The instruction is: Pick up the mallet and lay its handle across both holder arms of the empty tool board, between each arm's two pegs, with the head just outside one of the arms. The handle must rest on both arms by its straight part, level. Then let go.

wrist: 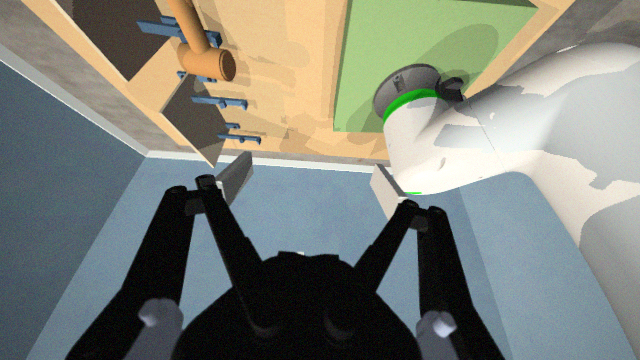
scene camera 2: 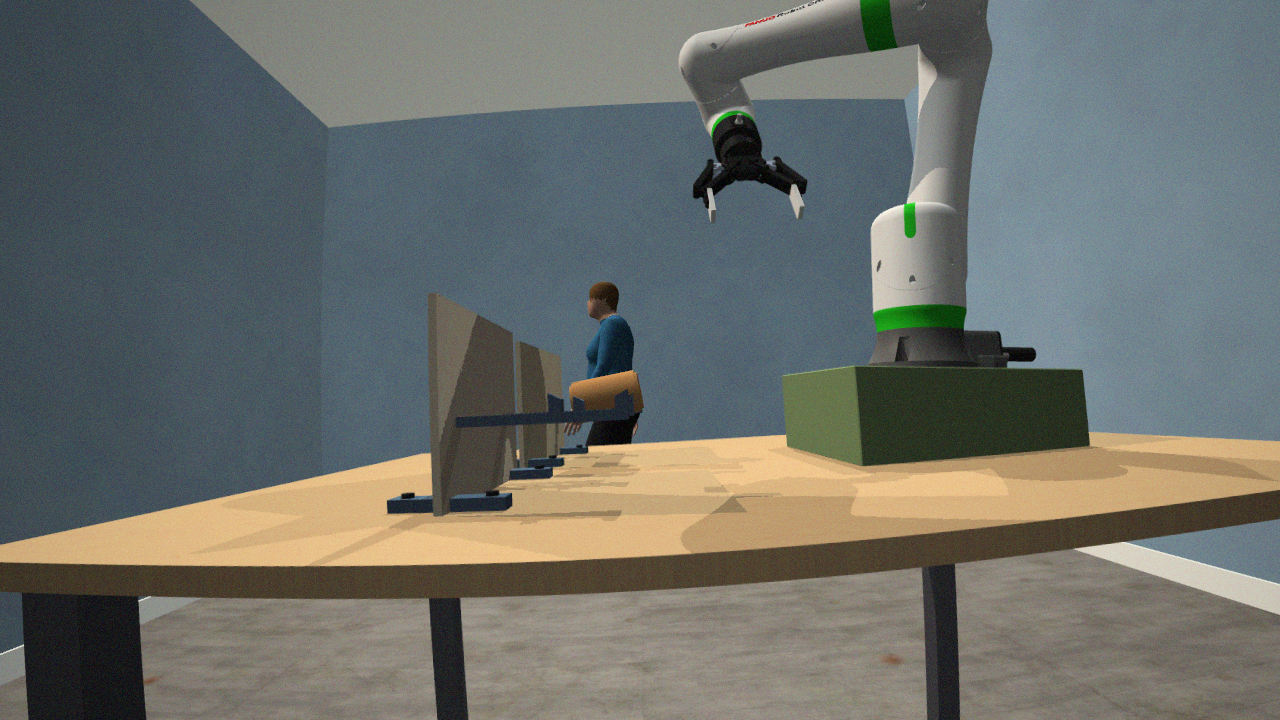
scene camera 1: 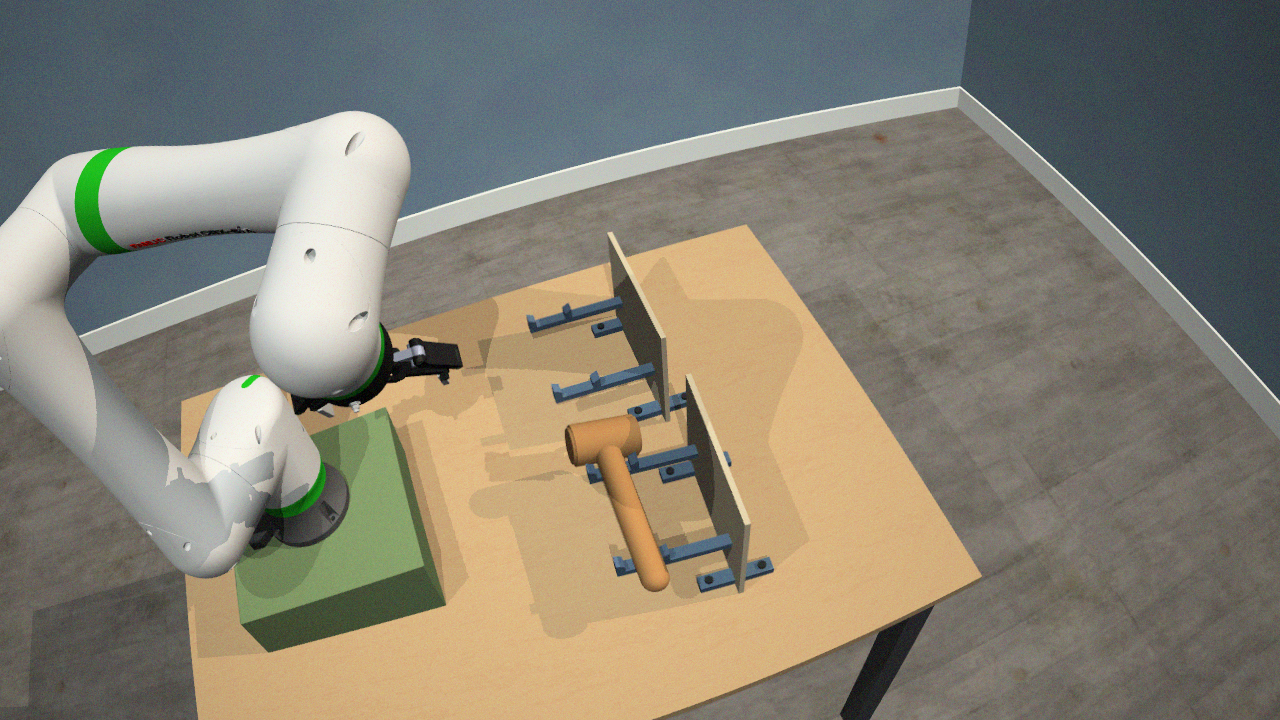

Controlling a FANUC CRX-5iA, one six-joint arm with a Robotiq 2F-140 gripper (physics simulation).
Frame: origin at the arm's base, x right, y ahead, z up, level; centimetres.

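Seen in the pictures: gripper, between the fingertips: (wrist: 313, 168) (scene camera 2: 757, 214) (scene camera 1: 385, 390); arm's base, origin of its link: (wrist: 404, 94) (scene camera 2: 920, 372) (scene camera 1: 307, 505).
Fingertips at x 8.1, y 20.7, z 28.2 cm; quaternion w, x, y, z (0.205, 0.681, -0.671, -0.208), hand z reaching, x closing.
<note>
Offsets run from my fingertips to a thing's top centre. Level surfaces: height alone.
The orange-brown mallet {dx +4.5, dy +25.9, dz -25.2 cm} (scene camera 1: 632, 510) (wrist: 191, 25) lies with its handle across both blue arms of the near tool board (scene camera 1: 718, 483) (scene camera 2: 469, 402) (wrist: 117, 35). The handle appears to lie between each arm's two pegs. Its head {dx -7.1, dy +25.8, dz -25.2 cm} (scene camera 1: 601, 439) (scene camera 2: 601, 390) (wrist: 202, 62) is just outside the arm nearer the other board. The handle is hidden in scene camera 2's view. The other tool board (scene camera 1: 640, 326) (scene camera 2: 539, 394) (wrist: 194, 120) has two bare arms. My gripper (scene camera 2: 754, 214) (wrist: 313, 168) is open and empty, high above the table and well away from the mallet, towards the robot's base.
The green base block (scene camera 1: 384, 519) (scene camera 2: 975, 416) (wrist: 360, 60) carries the arm on the wooden table {dz -39.1 cm} (scene camera 1: 501, 662) (scene camera 2: 313, 546). Blue feet hold the boards upright. In scene camera 2's view, a person (scene camera 2: 611, 344) in a blue top stands behind the table, beyond the mallet head.
</note>
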